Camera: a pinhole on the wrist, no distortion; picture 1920 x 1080 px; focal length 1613.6 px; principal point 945.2 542.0 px. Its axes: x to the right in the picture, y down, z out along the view. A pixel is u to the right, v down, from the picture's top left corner.
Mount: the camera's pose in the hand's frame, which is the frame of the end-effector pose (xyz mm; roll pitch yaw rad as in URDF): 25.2 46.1 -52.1 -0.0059 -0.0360 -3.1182
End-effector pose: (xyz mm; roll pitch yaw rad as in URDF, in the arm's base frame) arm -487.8 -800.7 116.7 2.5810 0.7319 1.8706
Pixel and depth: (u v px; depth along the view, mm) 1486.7 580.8 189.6
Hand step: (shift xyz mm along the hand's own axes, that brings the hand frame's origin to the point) -31.4 39.1 139.6
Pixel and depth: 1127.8 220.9 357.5
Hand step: -4.0 114.5 307.0
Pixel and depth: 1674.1 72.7 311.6
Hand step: -106.3 131.8 264.9
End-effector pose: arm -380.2 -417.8 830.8 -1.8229 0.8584 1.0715
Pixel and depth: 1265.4 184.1 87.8
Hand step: 10.5 64.7 36.4
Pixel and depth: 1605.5 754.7 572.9
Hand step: -186.6 -37.8 528.4
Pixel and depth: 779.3 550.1 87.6
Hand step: 37.4 45.4 35.1
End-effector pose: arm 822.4 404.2 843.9 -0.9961 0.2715 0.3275
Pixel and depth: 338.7 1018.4 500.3
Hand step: 234.6 -99.7 440.2
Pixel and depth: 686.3 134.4 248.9
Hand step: 72.6 108.6 195.6
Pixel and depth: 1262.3 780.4 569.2
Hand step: -64.0 -43.5 520.3
